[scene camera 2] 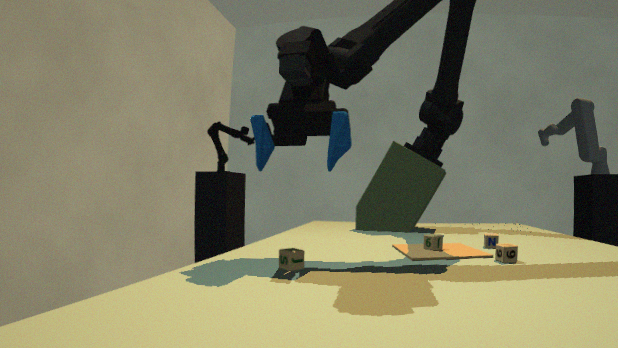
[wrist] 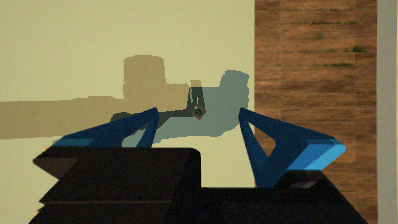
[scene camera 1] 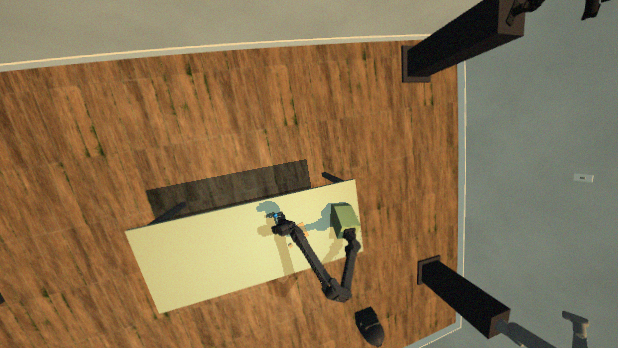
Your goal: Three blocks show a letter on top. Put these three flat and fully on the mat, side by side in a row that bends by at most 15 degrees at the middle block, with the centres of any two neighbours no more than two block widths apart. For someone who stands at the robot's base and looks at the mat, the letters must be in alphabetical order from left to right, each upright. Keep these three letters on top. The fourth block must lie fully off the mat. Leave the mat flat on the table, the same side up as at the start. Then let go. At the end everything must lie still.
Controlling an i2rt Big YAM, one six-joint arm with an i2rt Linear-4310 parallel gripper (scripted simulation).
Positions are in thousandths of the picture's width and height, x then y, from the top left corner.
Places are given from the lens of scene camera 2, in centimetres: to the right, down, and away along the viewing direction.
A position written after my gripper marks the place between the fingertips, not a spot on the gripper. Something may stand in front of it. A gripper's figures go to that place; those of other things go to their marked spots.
my gripper (scene camera 2: 473,484): -2, -1, 45
mat (scene camera 2: 671,726): 18, 13, 54
